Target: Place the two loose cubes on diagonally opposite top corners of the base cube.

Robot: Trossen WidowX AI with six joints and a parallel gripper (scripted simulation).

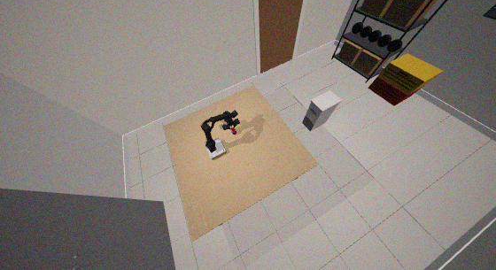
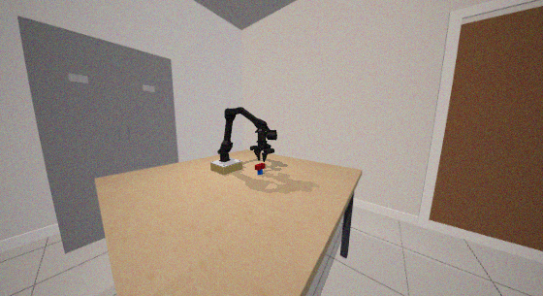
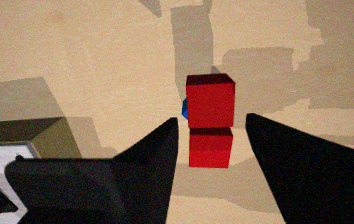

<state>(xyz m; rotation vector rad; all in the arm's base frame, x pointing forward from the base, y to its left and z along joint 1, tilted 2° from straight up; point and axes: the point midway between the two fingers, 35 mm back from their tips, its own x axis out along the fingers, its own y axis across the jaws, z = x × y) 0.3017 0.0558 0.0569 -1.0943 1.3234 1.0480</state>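
Right now my gripper tip is 30 mm above the red cube. Also, from my gripper tip: blue base cube 70 mm below, 20 mm to the right.
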